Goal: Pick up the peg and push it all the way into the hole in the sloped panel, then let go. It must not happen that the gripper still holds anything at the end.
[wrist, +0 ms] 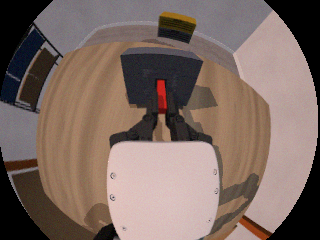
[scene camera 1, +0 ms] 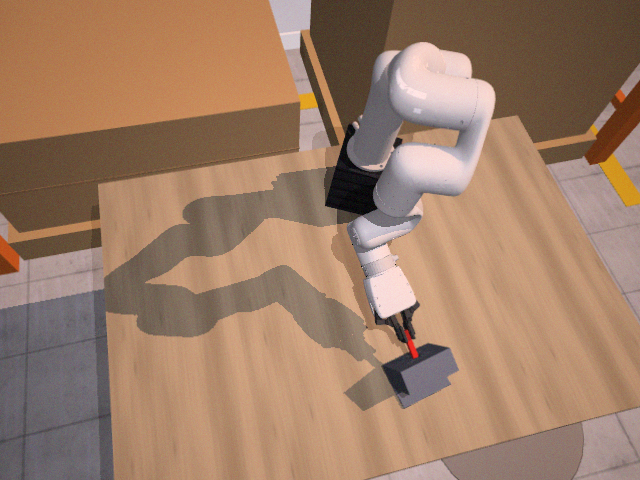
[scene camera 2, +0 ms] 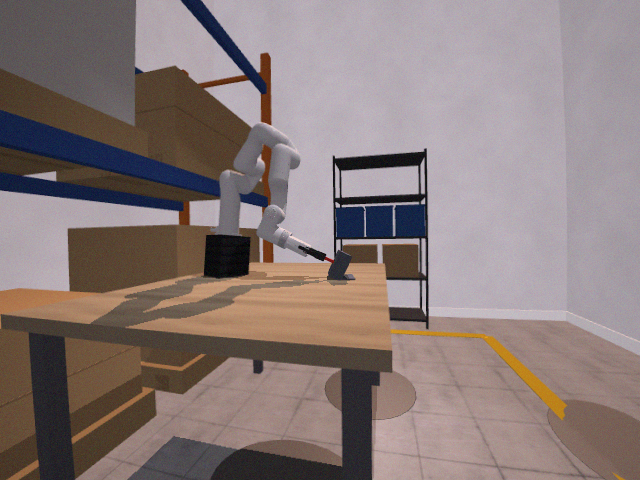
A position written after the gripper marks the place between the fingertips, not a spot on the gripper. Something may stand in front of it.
In view: the gripper (scene camera 1: 408,340).
The gripper also shows in the wrist view (wrist: 161,98).
